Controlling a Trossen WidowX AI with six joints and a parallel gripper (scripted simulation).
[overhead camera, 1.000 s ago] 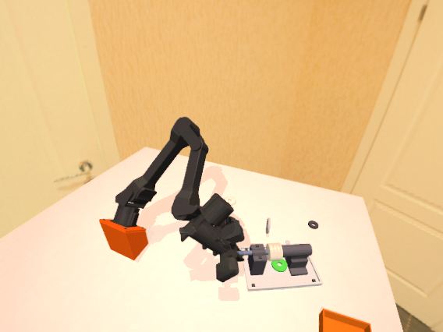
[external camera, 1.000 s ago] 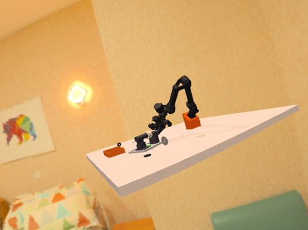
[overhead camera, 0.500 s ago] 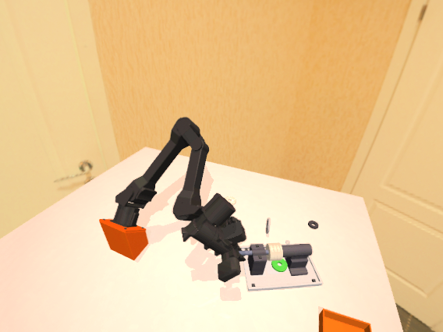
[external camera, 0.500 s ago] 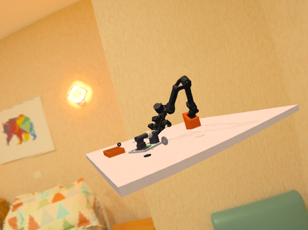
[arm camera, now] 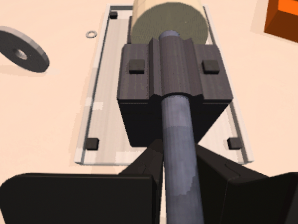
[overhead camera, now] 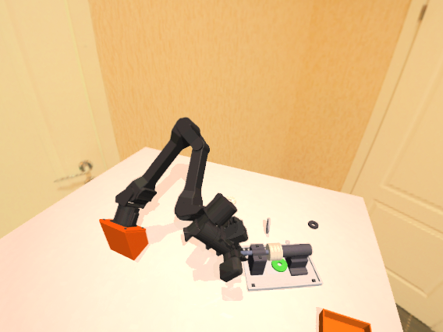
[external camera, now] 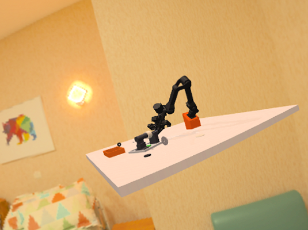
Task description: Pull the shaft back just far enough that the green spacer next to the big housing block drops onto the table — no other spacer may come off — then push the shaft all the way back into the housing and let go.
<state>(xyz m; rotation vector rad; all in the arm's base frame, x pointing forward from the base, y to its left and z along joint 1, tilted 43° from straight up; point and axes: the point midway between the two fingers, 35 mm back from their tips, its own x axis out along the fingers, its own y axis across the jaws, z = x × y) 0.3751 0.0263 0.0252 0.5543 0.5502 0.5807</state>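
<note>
The grey shaft lies 40 mm ahead of my gripper tip, 20 mm to the left of it and 30 mm above it. The rest, counted from my gripper tip: grey washer (50 mm ahead, 180 mm to the left, 20 mm below); then orange tray (280 mm ahead, 180 mm to the right, 40 mm below); then green spacer (110 mm ahead, 40 mm to the left, 40 mm below).
</note>
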